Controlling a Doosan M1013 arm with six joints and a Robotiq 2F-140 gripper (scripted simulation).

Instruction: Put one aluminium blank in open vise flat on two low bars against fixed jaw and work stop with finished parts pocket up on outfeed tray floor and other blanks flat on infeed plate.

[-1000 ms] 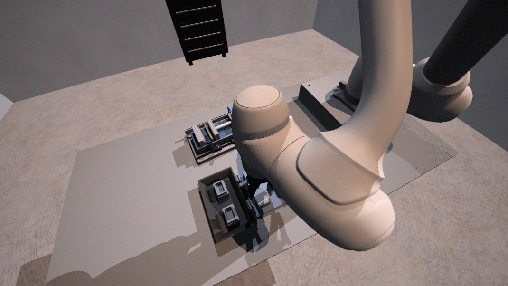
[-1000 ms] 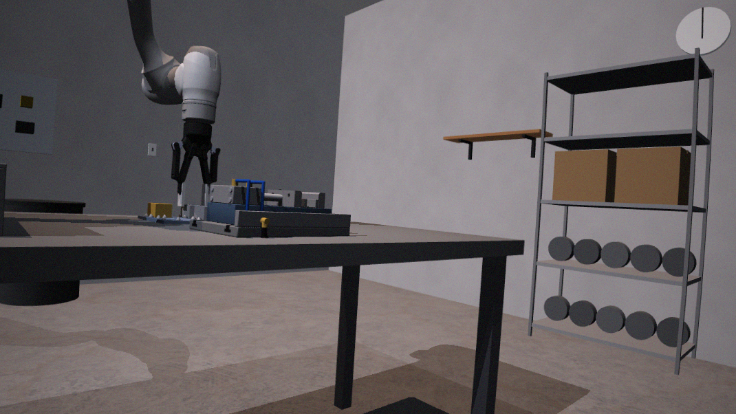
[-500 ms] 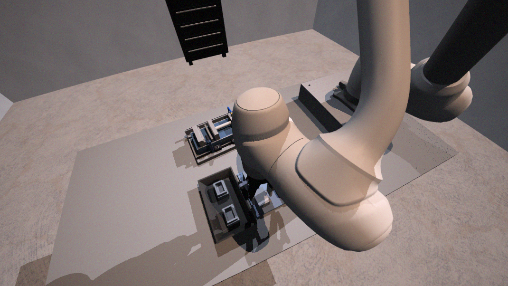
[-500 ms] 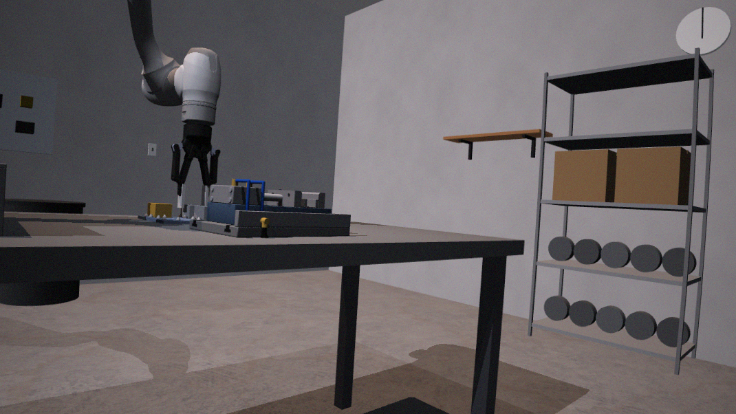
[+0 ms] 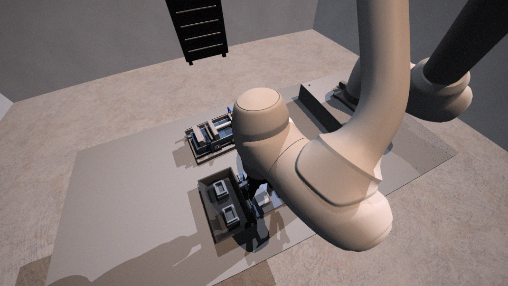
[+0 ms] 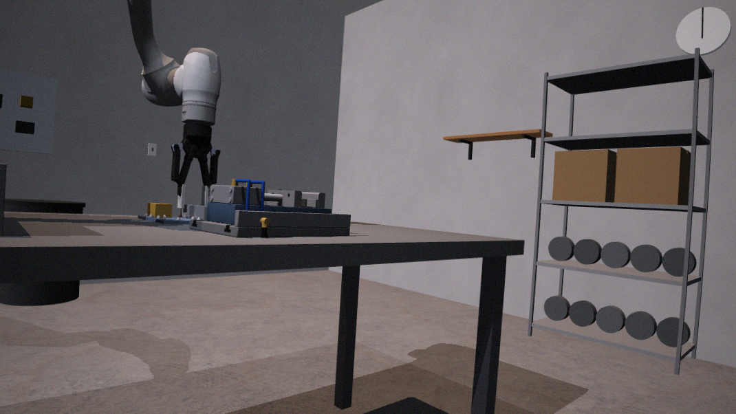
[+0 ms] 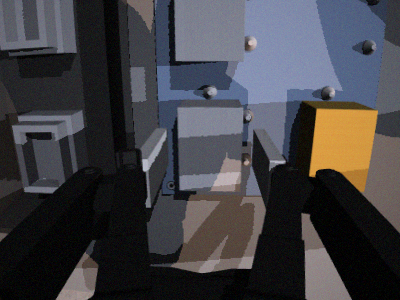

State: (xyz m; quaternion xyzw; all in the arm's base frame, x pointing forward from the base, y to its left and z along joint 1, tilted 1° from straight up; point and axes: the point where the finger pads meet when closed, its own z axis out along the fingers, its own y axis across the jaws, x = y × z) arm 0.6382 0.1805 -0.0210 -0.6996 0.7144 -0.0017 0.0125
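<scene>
Now: the work stop 90 mm ahead of my hand, 310 mm to the right of it and 30 mm above it. Also, from my hand: infeed plate: 50 mm behind, 40 mm to the right, 60 mm below; then piston rod: 360 mm to the right, 10 mm above; then brass blank: 90 mm behind, 40 mm below.
</scene>
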